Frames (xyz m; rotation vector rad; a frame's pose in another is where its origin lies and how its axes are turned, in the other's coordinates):
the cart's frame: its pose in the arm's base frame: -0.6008 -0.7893 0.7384 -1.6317 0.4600 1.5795
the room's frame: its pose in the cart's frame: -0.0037 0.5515 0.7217 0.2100 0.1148 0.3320
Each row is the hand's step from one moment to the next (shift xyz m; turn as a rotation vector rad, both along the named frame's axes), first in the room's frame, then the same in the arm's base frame.
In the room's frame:
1: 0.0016 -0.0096 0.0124 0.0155 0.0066 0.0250
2: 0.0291 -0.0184 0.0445 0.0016 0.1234 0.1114
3: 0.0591 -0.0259 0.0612 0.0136 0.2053 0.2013
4: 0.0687 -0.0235 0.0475 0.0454 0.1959 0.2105
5: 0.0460 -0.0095 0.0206 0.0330 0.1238 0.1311
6: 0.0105 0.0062 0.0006 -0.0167 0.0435 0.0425
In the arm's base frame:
1: 0.0023 0.0155 -0.0019 -0.0186 0.0185 -0.0148
2: -0.0069 0.0475 -0.0294 -0.1617 0.0379 0.0061
3: -0.0099 0.0653 -0.0595 -0.2774 0.0770 -0.0005
4: -0.0059 0.0520 -0.0692 -0.2752 0.0891 -0.0326
5: -0.0040 0.0220 -0.0461 -0.1732 0.0546 -0.0250
6: -0.0062 -0.0026 -0.0102 -0.0577 0.0164 0.0194

